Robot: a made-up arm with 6 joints.
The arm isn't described. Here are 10 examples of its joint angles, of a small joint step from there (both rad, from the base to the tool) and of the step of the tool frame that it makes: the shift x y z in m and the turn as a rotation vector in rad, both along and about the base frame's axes.
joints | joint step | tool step
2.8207 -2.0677 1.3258 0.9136 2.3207 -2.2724 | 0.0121 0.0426 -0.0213 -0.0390 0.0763 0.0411 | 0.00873 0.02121 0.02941 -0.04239 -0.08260 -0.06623
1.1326 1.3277 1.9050 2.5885 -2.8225 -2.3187 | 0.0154 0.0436 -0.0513 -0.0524 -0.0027 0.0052 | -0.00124 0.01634 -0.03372 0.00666 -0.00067 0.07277
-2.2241 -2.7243 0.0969 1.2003 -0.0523 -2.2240 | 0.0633 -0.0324 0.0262 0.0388 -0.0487 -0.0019 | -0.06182 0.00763 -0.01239 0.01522 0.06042 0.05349
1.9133 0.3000 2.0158 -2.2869 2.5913 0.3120 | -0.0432 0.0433 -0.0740 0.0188 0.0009 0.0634 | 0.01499 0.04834 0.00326 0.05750 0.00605 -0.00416
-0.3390 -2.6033 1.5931 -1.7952 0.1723 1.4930 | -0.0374 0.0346 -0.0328 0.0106 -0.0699 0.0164 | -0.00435 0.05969 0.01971 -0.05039 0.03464 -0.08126
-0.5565 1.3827 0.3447 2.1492 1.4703 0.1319 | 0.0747 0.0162 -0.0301 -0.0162 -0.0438 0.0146 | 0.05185 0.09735 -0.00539 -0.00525 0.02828 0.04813
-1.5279 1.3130 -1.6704 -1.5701 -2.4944 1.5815 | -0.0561 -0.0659 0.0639 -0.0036 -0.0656 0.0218 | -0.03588 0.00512 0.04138 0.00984 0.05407 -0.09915
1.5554 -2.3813 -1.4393 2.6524 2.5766 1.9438 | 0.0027 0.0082 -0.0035 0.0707 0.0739 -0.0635 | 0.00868 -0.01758 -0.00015 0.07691 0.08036 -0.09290
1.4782 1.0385 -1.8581 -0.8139 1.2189 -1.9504 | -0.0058 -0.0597 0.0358 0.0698 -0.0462 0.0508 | -0.01160 -0.04138 0.03476 0.08342 -0.07281 0.05464
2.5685 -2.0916 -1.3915 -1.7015 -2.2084 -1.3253 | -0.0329 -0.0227 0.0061 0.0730 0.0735 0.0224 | -0.04277 0.00263 -0.01754 0.04417 -0.02341 -0.11522
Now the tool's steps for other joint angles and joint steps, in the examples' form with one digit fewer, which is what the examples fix.
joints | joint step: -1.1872 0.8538 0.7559 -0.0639 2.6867 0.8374 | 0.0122 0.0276 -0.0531 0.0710 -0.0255 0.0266
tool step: 0.0220 -0.0088 -0.0062 -0.0296 -0.0629 -0.0003
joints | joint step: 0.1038 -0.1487 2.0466 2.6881 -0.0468 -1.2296 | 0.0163 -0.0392 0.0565 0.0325 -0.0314 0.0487
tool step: -0.0382 0.0055 -0.0237 0.0659 0.0521 -0.0256
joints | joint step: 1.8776 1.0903 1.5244 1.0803 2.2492 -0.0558 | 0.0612 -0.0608 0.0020 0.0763 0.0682 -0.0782
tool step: -0.0522 -0.0122 0.0664 0.0307 0.1606 -0.0011
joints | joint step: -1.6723 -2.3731 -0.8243 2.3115 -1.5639 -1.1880 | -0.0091 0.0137 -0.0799 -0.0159 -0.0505 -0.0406
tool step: -0.0011 -0.0416 0.0123 -0.0010 0.0119 0.0051
